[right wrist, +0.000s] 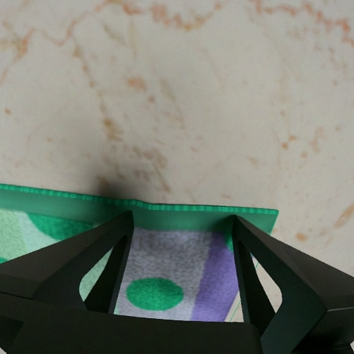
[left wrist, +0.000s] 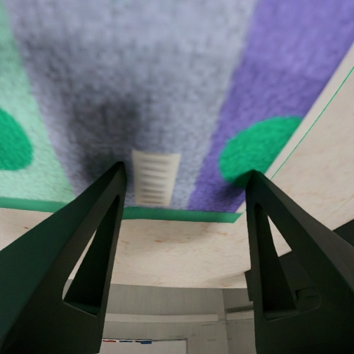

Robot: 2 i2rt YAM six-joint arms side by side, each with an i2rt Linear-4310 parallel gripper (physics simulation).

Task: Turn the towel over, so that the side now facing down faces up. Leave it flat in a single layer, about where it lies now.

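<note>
The towel lies spread on the table, with grey, purple and light green stripes, green dots and a green border band. A small cream ribbed label shows near its border in the left wrist view. My left gripper is open, its fingertips over the towel close to that border, either side of the label. My right gripper is open and empty, its fingertips at another green border near a towel corner. Whether the fingertips touch the cloth I cannot tell. The towel's underside is hidden.
The pale veined table top extends past the towel's borders. A thin green line runs along the table beside the purple stripe. Dark shapes stand at the right edge of the left wrist view, partly behind the finger. A grey wall shows beyond the table.
</note>
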